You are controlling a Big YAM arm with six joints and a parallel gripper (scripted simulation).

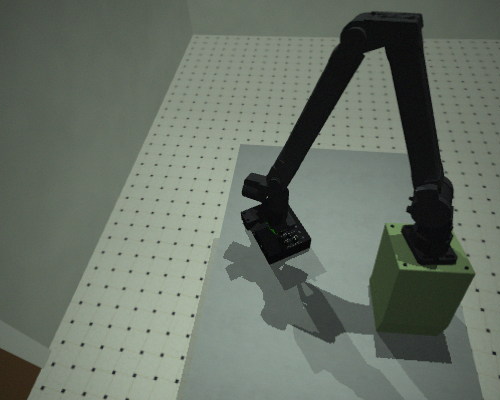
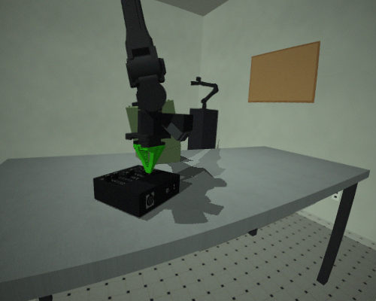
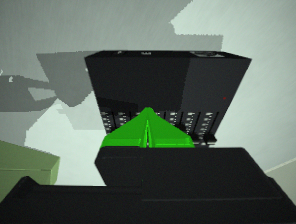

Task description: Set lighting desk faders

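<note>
Right now the channel 4 fader cap is 3 cm behind my hand, 4 cm to the right of it and 1 cm below it. Also, from my hand: channel 3 fader cap: 1 cm behind, 1 cm to the right, 1 cm below.
</note>
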